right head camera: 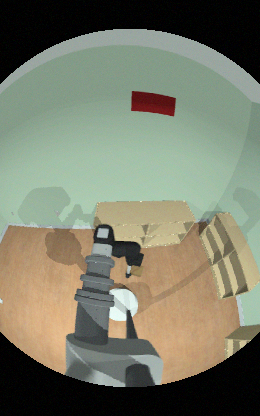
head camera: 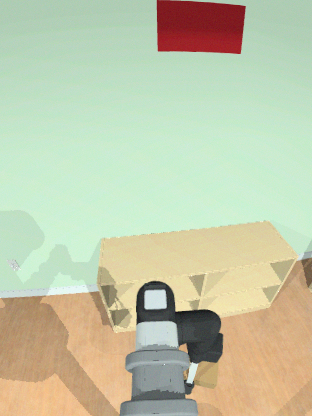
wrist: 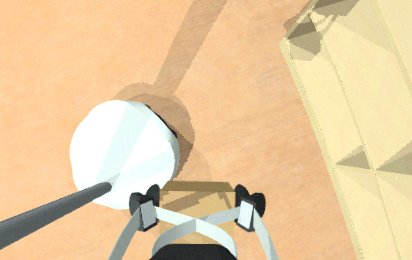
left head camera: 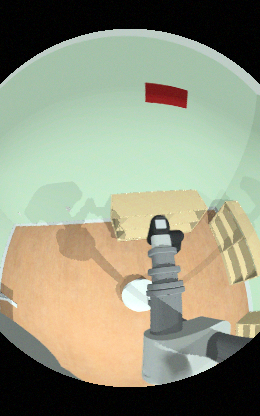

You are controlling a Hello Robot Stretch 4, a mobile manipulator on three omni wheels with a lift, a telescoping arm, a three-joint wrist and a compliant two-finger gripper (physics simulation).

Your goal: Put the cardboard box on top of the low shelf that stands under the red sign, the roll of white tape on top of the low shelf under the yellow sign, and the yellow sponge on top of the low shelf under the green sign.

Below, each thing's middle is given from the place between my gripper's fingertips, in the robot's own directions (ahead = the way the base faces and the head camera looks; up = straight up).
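Scene:
Cardboard box (wrist: 196,199): my hand 20 mm below it, 10 mm past it, 30 mm to the left of it.

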